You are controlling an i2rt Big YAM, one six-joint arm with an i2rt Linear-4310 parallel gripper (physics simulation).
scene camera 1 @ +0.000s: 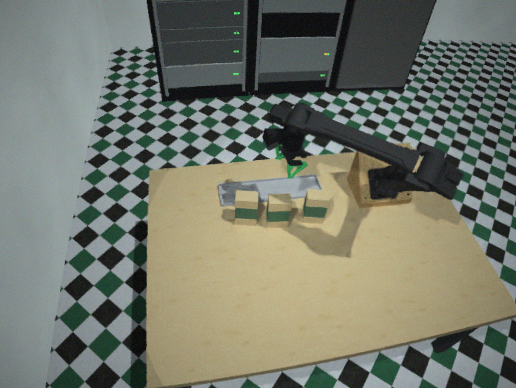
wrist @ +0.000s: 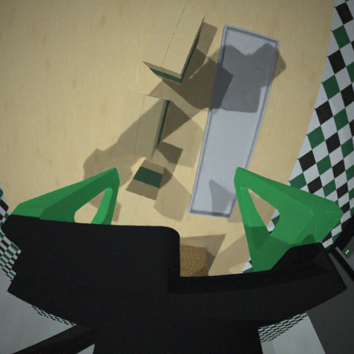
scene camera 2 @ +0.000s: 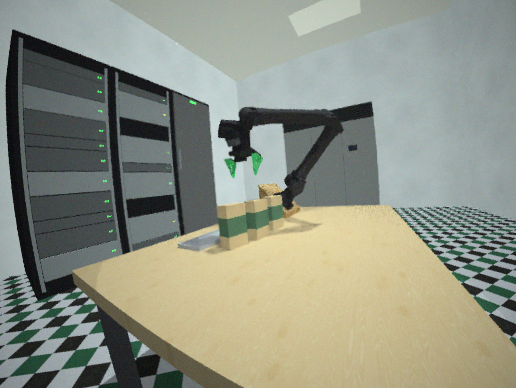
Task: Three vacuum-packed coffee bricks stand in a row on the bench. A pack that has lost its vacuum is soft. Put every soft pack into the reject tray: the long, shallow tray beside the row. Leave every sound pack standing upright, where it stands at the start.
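Places are measured from the arm's base along level axes (x ahead, y left, z up), in centimetres.
Pixels of known places: gripper, fingertip midpoint: (scene camera 1: 284, 168) (scene camera 2: 243, 176); arm's base, link origin: (scene camera 1: 379, 183) (scene camera 2: 282, 201).
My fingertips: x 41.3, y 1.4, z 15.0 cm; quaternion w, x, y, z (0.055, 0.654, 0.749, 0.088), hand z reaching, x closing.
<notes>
For each thing: its top centre in the pictures, then the offset to it from my fingertips.
- left pack, top centre: (scene camera 2: 230, 204) (scene camera 1: 246, 196) dx +13.1, dy +2.5, dz -9.2 cm
- middle pack, top centre: (scene camera 1: 278, 212) (scene camera 2: 259, 216) dx +2.0, dy +6.7, dz -15.2 cm
- right pack, top centre: (scene camera 1: 315, 207) (scene camera 2: 275, 209) dx -12.0, dy +6.8, dz -15.2 cm
Three tan coffee bricks with green bands stand upright in a row: the left pack (scene camera 1: 246, 207) (scene camera 2: 233, 227) (wrist: 175, 42), the middle pack (scene camera 1: 279, 216) (scene camera 2: 257, 219) (wrist: 144, 122) and the right pack (scene camera 1: 315, 210) (scene camera 2: 275, 213) (wrist: 148, 176), nearest the arm's base. Gaps separate them. Their softness cannot be told from these views. The long, shallow grey reject tray (scene camera 1: 280, 188) (scene camera 2: 197, 243) (wrist: 232, 135) lies beside the row, with no pack in it. My gripper (scene camera 1: 285, 166) (scene camera 2: 245, 175) (wrist: 176, 173) is open and empty, well above the bench, fingers pointing down.
The arm's base is fixed at a wooden block (scene camera 1: 358, 187) (scene camera 2: 270, 189) (wrist: 193, 261), beyond the right pack's end of the row. The bench's back edge runs behind the tray. Dark server racks (scene camera 1: 204, 45) (scene camera 2: 65, 170) stand on the floor beyond the bench.
</notes>
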